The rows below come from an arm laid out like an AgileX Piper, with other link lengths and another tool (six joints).
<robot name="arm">
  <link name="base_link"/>
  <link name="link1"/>
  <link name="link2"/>
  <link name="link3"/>
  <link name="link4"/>
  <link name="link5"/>
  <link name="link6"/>
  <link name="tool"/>
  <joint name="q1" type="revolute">
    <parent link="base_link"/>
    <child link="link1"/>
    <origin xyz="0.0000 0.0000 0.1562"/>
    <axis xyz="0 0 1"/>
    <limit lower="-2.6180" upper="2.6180"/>
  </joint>
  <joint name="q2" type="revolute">
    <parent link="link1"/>
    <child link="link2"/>
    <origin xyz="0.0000 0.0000 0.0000"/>
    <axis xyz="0 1 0"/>
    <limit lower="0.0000" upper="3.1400"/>
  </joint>
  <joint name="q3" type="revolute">
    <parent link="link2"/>
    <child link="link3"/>
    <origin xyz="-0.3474 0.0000 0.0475"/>
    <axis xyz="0 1 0"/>
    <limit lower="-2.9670" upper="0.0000"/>
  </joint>
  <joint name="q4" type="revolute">
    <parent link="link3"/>
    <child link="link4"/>
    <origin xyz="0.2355 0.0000 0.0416"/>
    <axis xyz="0.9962 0 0.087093"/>
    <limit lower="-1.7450" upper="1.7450"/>
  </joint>
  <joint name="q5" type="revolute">
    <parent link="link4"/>
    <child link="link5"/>
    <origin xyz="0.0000 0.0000 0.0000"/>
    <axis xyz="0 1 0"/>
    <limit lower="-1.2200" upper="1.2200"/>
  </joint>
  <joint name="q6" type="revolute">
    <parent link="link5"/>
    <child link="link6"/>
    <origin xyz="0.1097 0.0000 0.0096"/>
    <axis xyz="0.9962 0 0.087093"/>
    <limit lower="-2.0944" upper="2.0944"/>
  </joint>
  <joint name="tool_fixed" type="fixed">
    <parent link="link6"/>
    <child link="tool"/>
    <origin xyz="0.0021 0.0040 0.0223" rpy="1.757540 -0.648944 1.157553"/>
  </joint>
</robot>
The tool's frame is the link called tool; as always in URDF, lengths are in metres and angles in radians.
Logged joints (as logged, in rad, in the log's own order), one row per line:
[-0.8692, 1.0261, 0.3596, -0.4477, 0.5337, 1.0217]
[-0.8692, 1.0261, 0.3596, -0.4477, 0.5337, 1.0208]
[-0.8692, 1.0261, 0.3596, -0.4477, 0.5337, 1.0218]
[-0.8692, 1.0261, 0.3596, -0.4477, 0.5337, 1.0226]
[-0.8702, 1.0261, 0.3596, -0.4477, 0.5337, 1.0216]
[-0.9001, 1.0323, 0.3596, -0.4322, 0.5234, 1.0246]
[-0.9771, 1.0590, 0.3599, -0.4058, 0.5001, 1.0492]
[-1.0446, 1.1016, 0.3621, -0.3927, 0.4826, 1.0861]
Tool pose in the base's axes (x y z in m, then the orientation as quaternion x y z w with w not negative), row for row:
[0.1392, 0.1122, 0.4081, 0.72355, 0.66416, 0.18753, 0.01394]
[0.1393, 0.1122, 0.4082, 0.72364, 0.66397, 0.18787, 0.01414]
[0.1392, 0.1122, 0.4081, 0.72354, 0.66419, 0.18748, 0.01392]
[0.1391, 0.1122, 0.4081, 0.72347, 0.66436, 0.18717, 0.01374]
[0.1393, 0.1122, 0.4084, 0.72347, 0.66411, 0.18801, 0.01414]
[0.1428, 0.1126, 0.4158, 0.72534, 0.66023, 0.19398, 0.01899]
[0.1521, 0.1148, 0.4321, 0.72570, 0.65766, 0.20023, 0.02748]
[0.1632, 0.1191, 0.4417, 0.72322, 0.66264, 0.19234, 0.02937]
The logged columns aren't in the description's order. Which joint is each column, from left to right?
Columns, left to right: q3, q2, q1, q6, q4, q5.
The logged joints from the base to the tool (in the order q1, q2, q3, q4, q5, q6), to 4 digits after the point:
[0.3596, 1.0261, -0.8692, 0.5337, 1.0217, -0.4477]
[0.3596, 1.0261, -0.8692, 0.5337, 1.0208, -0.4477]
[0.3596, 1.0261, -0.8692, 0.5337, 1.0218, -0.4477]
[0.3596, 1.0261, -0.8692, 0.5337, 1.0226, -0.4477]
[0.3596, 1.0261, -0.8702, 0.5337, 1.0216, -0.4477]
[0.3596, 1.0323, -0.9001, 0.5234, 1.0246, -0.4322]
[0.3599, 1.0590, -0.9771, 0.5001, 1.0492, -0.4058]
[0.3621, 1.1016, -1.0446, 0.4826, 1.0861, -0.3927]

